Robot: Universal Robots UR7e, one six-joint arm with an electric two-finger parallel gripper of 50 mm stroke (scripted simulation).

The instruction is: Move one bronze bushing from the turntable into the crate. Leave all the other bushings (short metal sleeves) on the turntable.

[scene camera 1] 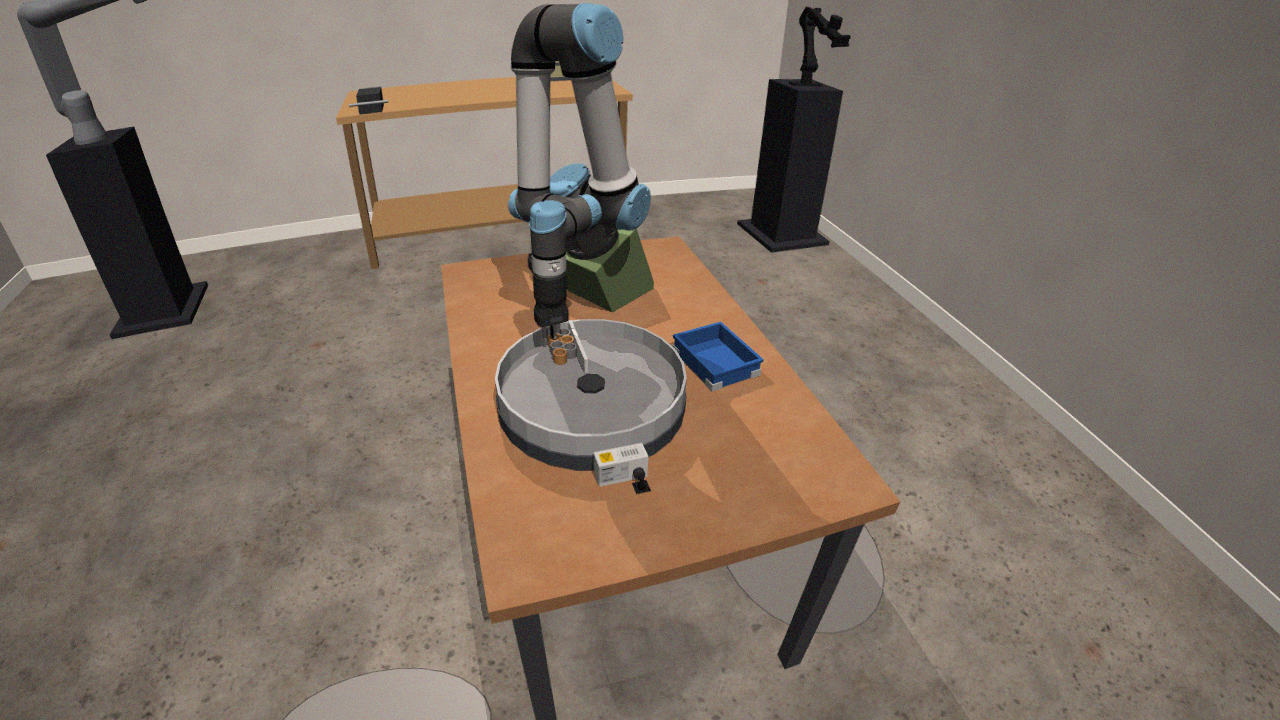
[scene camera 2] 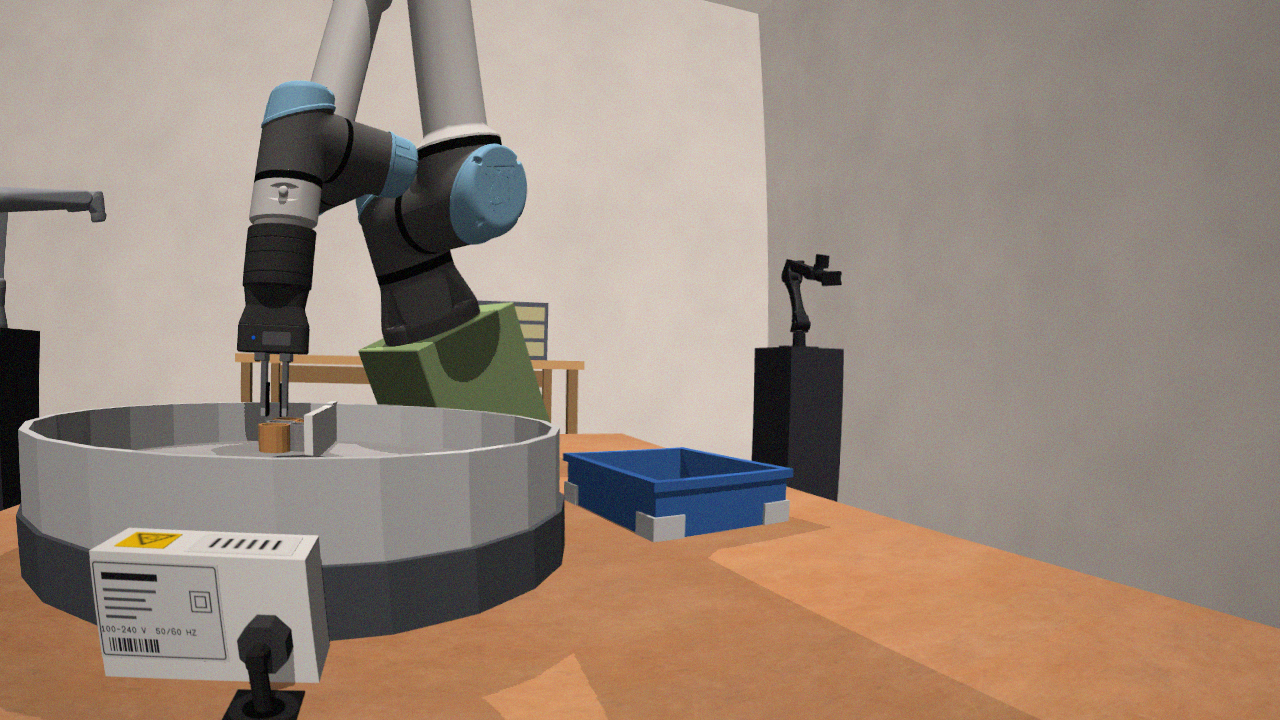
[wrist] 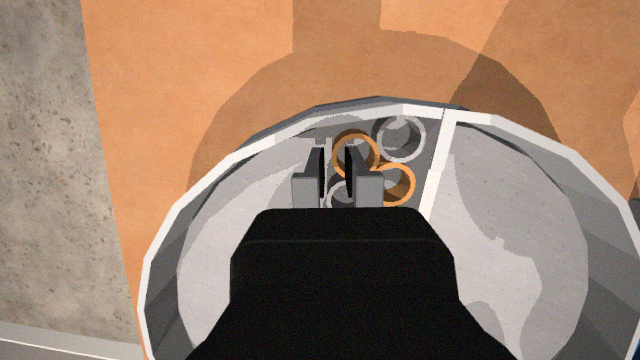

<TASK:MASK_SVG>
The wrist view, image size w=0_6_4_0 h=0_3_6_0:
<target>gripper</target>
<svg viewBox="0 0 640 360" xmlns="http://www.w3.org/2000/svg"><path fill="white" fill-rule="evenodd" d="M185 359L517 360L502 343L483 331L484 329L459 300L454 257L424 216L414 208L383 207L385 177L381 171L369 170L356 146L345 147L345 181L348 197L353 199L354 207L320 208L320 198L324 198L325 185L324 147L313 147L304 172L293 173L291 177L293 208L268 209L256 215L230 258L230 302L207 338Z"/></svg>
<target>bronze bushing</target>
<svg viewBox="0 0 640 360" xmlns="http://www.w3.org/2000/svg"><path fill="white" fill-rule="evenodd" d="M334 139L332 145L332 164L336 172L345 178L345 164L339 160L336 154L339 147L350 139L362 139L369 143L369 155L365 162L370 171L376 170L380 152L377 144L365 131L347 129Z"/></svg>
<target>bronze bushing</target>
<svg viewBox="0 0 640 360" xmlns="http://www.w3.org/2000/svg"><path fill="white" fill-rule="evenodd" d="M380 155L375 171L383 171L384 169L395 167L400 168L402 172L399 182L394 187L384 189L383 205L400 205L407 201L415 190L416 181L414 174L404 163L394 163Z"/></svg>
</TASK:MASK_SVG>
